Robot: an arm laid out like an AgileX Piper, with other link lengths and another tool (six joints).
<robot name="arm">
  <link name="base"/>
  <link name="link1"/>
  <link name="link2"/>
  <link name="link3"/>
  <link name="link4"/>
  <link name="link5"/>
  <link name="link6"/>
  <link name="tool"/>
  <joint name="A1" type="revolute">
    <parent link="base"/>
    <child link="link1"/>
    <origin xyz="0 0 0.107" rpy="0 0 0"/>
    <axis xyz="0 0 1"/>
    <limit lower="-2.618" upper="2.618"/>
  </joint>
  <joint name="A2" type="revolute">
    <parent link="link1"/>
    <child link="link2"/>
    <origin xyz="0 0 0" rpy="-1.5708 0 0"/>
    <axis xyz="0 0 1"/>
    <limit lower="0" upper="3.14"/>
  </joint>
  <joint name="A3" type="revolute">
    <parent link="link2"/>
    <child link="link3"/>
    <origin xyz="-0.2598 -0.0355 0" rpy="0 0 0"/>
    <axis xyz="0 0 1"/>
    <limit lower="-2.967" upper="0"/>
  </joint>
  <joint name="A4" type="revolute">
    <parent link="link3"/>
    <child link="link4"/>
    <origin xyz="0.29 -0.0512 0" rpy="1.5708 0 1.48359"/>
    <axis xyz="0 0 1"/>
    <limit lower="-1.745" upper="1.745"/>
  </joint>
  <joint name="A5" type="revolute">
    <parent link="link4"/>
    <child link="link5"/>
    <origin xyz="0 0 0" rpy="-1.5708 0 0"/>
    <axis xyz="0 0 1"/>
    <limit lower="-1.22" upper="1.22"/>
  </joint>
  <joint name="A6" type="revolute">
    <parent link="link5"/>
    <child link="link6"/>
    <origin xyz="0 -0.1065 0" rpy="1.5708 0 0"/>
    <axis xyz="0 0 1"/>
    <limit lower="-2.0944" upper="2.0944"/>
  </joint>
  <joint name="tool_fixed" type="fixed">
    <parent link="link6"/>
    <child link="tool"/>
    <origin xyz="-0.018 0.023 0.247" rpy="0 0.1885 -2.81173"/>
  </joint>
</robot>
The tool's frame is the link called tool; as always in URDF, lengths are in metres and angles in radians.
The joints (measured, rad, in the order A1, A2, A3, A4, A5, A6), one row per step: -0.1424, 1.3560, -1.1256, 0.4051, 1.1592, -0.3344; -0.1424, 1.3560, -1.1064, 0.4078, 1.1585, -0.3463; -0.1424, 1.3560, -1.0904, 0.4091, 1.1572, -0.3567; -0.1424, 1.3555, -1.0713, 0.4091, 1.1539, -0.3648; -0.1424, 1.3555, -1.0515, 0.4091, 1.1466, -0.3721; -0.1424, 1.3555, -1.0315, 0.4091, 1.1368, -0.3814; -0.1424, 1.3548, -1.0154, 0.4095, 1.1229, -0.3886; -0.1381, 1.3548, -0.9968, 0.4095, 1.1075, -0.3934; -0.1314, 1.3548, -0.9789, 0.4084, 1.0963, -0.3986; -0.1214, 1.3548, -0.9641, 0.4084, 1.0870, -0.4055; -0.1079, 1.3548, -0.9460, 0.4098, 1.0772, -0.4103; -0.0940, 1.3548, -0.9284, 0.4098, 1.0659, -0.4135; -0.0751, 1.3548, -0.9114, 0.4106, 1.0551, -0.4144; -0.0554, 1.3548, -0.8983, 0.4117, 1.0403, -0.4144; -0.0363, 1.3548, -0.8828, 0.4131, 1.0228, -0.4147; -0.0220, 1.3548, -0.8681, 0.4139, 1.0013, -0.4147; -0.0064, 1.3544, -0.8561, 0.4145, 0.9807, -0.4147; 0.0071, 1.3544, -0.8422, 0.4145, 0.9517, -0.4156; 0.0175, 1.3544, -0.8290, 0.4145, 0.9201, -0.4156; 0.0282, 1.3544, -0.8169, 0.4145, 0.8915, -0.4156
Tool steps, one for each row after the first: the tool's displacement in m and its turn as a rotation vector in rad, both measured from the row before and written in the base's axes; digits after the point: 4 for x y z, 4 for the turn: -0.0060, 0.0017, -0.0072, 0.0015, 0.0142, 0.0099; -0.0049, 0.0011, -0.0060, 0.0001, 0.0111, 0.0086; -0.0054, 0.0007, -0.0070, -0.0004, 0.0128, 0.0060; -0.0045, 0.0003, -0.0071, -0.0008, 0.0107, 0.0038; -0.0039, 0.0001, -0.0069, -0.0018, 0.0080, 0.0046; -0.0012, -0.0005, -0.0049, -0.0025, 0.0004, 0.0011; -0.0021, 0.0009, -0.0060, -0.0022, 0.0031, 0.0027; -0.0037, 0.0019, -0.0062, -0.0026, 0.0062, 0.0075; -0.0036, 0.0034, -0.0049, -0.0020, 0.0041, 0.0128; -0.0050, 0.0051, -0.0059, 0.0000, 0.0075, 0.0138; -0.0046, 0.0045, -0.0058, -0.0014, 0.0063, 0.0126; -0.0052, 0.0063, -0.0055, -0.0003, 0.0068, 0.0154; -0.0025, 0.0061, -0.0038, -0.0011, -0.0004, 0.0138; -0.0026, 0.0057, -0.0045, -0.0014, -0.0006, 0.0123; -0.0005, 0.0034, -0.0041, -0.0027, -0.0049, 0.0060; 0.0000, 0.0038, -0.0030, -0.0028, -0.0072, 0.0077; 0.0022, 0.0022, -0.0034, -0.0049, -0.0129, 0.0037; 0.0038, 0.0009, -0.0029, -0.0051, -0.0158, -0.0012; 0.0031, 0.0013, -0.0026, -0.0046, -0.0142, 0.0003
